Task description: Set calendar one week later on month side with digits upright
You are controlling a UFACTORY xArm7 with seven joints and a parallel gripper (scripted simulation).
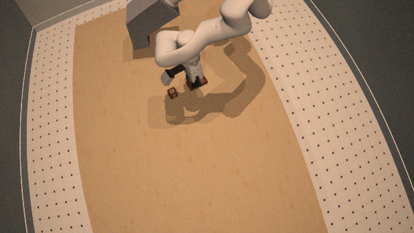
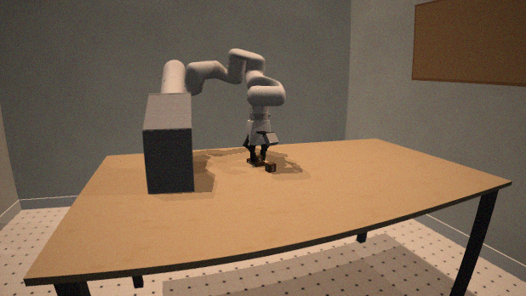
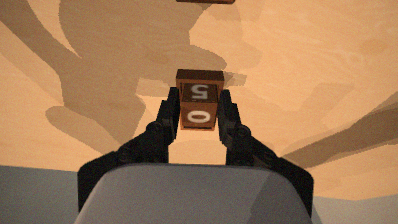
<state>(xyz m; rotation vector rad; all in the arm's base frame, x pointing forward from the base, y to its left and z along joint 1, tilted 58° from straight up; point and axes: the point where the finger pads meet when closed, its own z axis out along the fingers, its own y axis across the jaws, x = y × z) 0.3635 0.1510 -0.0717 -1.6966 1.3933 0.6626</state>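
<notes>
Now: hand 1 cm past the brown tray, 2 cm to the right of it and 3 cm above it.
</notes>
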